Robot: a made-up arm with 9 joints. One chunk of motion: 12 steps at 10 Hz.
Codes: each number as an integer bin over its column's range. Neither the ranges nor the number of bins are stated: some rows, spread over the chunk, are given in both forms.
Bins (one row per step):
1: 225 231 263 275 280 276 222 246 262
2: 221 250 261 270 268 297 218 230 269
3: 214 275 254 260 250 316 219 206 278
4: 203 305 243 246 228 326 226 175 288
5: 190 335 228 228 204 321 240 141 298
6: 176 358 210 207 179 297 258 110 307
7: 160 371 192 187 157 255 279 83 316
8: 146 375 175 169 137 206 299 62 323
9: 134 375 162 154 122 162 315 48 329
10: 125 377 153 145 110 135 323 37 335
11: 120 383 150 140 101 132 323 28 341
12: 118 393 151 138 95 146 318 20 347
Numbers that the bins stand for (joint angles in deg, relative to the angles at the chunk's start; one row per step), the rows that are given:
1: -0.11 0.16 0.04 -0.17 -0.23 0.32 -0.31 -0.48 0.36
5: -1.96 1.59 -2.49 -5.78 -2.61 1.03 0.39 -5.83 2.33
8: -4.29 2.14 -6.33 -12.83 -4.71 -0.77 2.70 -9.85 3.70
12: -5.77 2.38 -8.07 -16.53 -6.03 -1.71 3.45 -11.98 5.01
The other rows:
2: -0.32 0.42 -0.10 -0.77 -0.61 0.65 -0.47 -1.30 0.74
3: -0.69 0.77 -0.61 -1.96 -1.17 0.95 -0.43 -2.52 1.23
4: -1.27 1.18 -1.41 -3.63 -1.86 1.10 -0.15 -4.10 1.78
6: -2.70 1.90 -3.79 -8.29 -3.40 0.65 1.10 -7.40 2.82
7: -3.55 2.08 -5.10 -10.68 -4.08 -0.01 1.92 -8.78 3.32
9: -4.92 2.14 -7.27 -14.62 -5.18 -1.46 3.33 -10.56 4.03
10: -5.40 2.16 -7.92 -15.69 -5.56 -1.89 3.64 -11.12 4.36
11: -5.66 2.25 -8.14 -16.29 -5.84 -1.93 3.64 -11.58 4.68

